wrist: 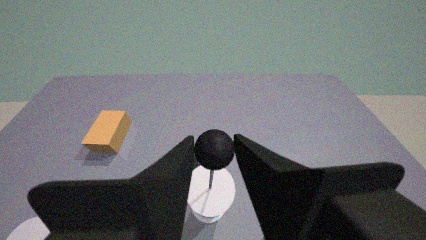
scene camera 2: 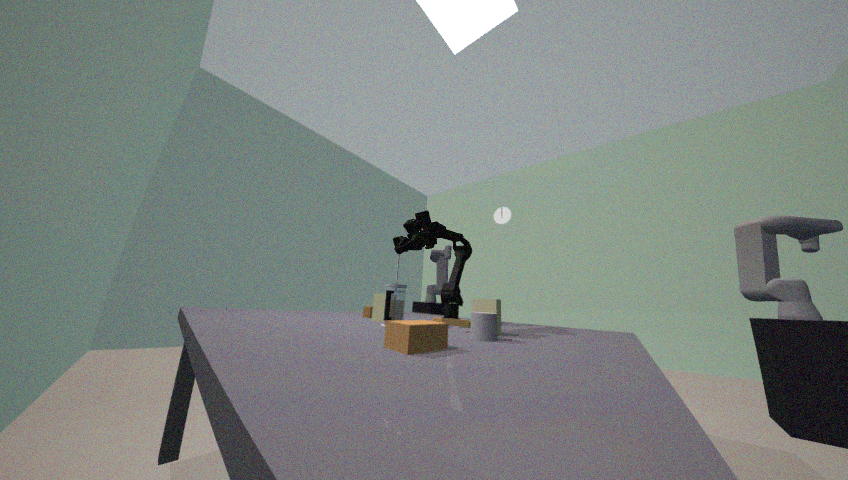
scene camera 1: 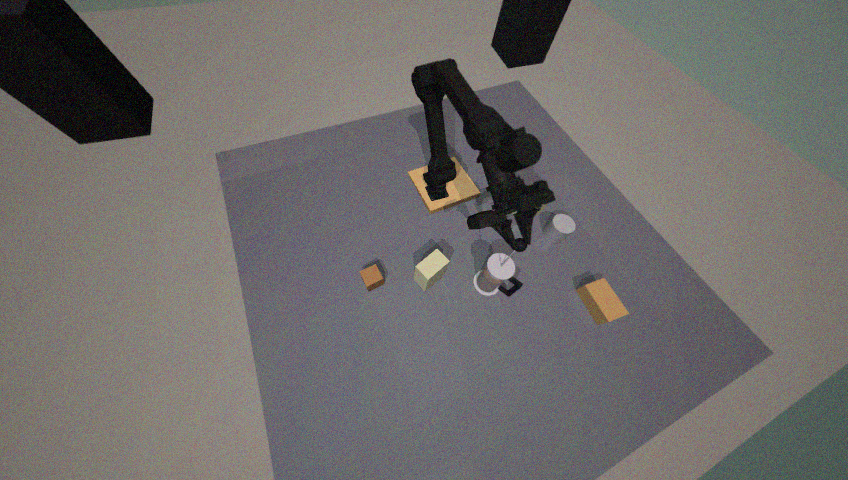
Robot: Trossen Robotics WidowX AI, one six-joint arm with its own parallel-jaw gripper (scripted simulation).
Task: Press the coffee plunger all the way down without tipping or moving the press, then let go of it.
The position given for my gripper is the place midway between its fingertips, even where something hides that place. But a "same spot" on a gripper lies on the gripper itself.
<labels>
My gripper shows in the wrist view, in scene camera 2 (398, 249) and in scene camera 1. A coffee press shows in the wrist view, in scene camera 2 (394, 305) and in scene camera 1. The same spot on my gripper: (wrist: 283, 192) is (scene camera 1: 510, 226). The same spot on the coffee press: (wrist: 212, 189) is (scene camera 1: 499, 265).
</labels>
